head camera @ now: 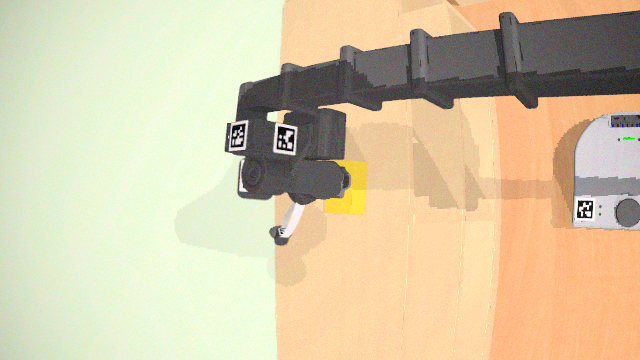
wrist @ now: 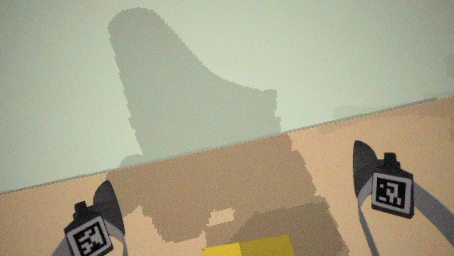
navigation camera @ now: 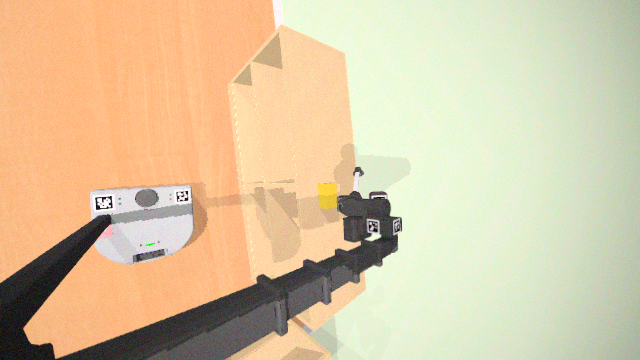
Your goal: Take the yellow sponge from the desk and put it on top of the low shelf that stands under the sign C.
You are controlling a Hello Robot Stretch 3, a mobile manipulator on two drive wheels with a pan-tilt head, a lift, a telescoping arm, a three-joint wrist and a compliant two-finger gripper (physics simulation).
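Pixels of known places: robot's base, link origin: [head camera: 626,211] [navigation camera: 146,197].
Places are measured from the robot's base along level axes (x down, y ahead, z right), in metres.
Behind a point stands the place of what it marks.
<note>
The yellow sponge [head camera: 356,201] {x -0.638, y 0.002, z 0.553 m} [navigation camera: 327,196] {x -0.655, y -0.024, z 0.560 m} [wrist: 250,248] lies on top of the low wooden shelf [head camera: 340,300] {x -0.610, y 0.213, z 0.597 m} [navigation camera: 320,100] {x -0.611, y 0.383, z 0.590 m} [wrist: 25,215]. In the head view the wrist covers part of it, and in the wrist view its end shows at the bottom edge. My gripper [wrist: 235,181] {x -0.780, y -0.024, z 0.607 m} is open and empty, with its fingertips past the sponge, towards the shelf's wall-side edge. One finger [head camera: 282,234] {x -0.825, y 0.061, z 0.548 m} [navigation camera: 357,172] {x -0.819, y 0.065, z 0.549 m} shows in the head and navigation views; the other is hidden there. The sign C and the desk do not show in these views.
The pale green wall [head camera: 125,300] {x -1.002, y 0.247, z 0.849 m} [navigation camera: 500,150] {x -1.169, y 0.114, z 0.860 m} [wrist: 325,50] runs along the shelf's far edge. My arm [head camera: 450,60] {x -1.023, y -0.102, z 0.165 m} [navigation camera: 295,290] {x -1.024, y -0.089, z 0.138 m} reaches across the shelf. My base [head camera: 600,165] {x -0.160, y -0.119, z 0.087 m} [navigation camera: 145,220] {x -0.159, y -0.088, z -0.009 m} stands on the wooden floor before it. Another wooden unit [navigation camera: 272,345] {x -0.345, y -0.772, z 0.432 m} stands beside the shelf.
</note>
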